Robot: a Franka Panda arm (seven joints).
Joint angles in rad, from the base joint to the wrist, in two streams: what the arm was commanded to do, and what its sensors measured. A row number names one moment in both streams.
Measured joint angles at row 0:
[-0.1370, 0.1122, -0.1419, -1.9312, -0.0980, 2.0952, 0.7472]
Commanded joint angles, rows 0 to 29:
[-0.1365, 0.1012, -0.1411, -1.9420, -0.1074, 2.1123, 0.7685]
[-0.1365, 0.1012, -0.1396, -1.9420, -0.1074, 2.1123, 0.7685]
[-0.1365, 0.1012, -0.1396, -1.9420, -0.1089, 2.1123, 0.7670]
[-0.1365, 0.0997, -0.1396, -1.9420, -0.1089, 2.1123, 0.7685]
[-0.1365, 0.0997, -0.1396, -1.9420, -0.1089, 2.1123, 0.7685]
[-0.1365, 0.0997, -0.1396, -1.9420, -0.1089, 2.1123, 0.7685]
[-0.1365, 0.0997, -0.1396, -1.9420, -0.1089, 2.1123, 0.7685]
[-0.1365, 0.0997, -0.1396, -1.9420, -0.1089, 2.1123, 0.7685]
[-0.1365, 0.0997, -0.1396, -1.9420, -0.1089, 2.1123, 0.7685]
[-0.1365, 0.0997, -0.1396, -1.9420, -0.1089, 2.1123, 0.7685]
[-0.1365, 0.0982, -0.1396, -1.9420, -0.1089, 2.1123, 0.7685]
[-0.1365, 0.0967, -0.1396, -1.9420, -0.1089, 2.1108, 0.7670]
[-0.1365, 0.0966, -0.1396, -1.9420, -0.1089, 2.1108, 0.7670]
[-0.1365, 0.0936, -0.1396, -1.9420, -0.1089, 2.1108, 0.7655]
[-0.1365, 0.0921, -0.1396, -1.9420, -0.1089, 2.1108, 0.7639]
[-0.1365, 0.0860, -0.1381, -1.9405, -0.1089, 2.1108, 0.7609]
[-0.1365, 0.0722, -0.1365, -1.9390, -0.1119, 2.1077, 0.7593]
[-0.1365, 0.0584, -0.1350, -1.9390, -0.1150, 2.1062, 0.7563]
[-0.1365, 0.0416, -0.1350, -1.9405, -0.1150, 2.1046, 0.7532]
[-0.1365, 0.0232, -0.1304, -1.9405, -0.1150, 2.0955, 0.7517]
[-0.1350, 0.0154, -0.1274, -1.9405, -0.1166, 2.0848, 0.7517]
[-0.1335, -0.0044, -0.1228, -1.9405, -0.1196, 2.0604, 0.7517]
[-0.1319, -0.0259, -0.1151, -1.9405, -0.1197, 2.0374, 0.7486]
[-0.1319, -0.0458, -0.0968, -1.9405, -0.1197, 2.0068, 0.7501]
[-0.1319, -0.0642, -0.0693, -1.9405, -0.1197, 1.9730, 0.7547]
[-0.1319, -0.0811, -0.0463, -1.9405, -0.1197, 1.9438, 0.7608]
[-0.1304, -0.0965, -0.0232, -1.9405, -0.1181, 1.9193, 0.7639]
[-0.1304, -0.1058, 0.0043, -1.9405, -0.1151, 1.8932, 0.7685]
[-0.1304, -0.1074, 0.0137, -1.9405, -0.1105, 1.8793, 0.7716]
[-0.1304, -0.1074, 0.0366, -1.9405, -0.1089, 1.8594, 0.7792]
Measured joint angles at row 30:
[-0.1268, -0.0765, -0.0291, -1.9262, -0.0981, 1.9194, 0.7498]
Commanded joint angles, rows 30 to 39:
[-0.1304, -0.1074, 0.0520, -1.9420, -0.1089, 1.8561, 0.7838]
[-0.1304, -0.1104, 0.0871, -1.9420, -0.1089, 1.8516, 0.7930]
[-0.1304, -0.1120, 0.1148, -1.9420, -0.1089, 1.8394, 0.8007]
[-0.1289, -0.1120, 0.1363, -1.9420, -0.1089, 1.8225, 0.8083]
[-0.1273, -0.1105, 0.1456, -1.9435, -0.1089, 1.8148, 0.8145]
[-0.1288, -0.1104, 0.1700, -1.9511, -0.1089, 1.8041, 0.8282]
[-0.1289, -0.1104, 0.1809, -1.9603, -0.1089, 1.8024, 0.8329]
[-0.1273, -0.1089, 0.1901, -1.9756, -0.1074, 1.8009, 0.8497]
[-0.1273, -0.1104, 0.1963, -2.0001, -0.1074, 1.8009, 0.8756]
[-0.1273, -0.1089, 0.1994, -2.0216, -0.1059, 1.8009, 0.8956]
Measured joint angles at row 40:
[-0.1197, -0.0976, 0.1795, -1.9596, -0.0981, 1.8118, 0.8414]
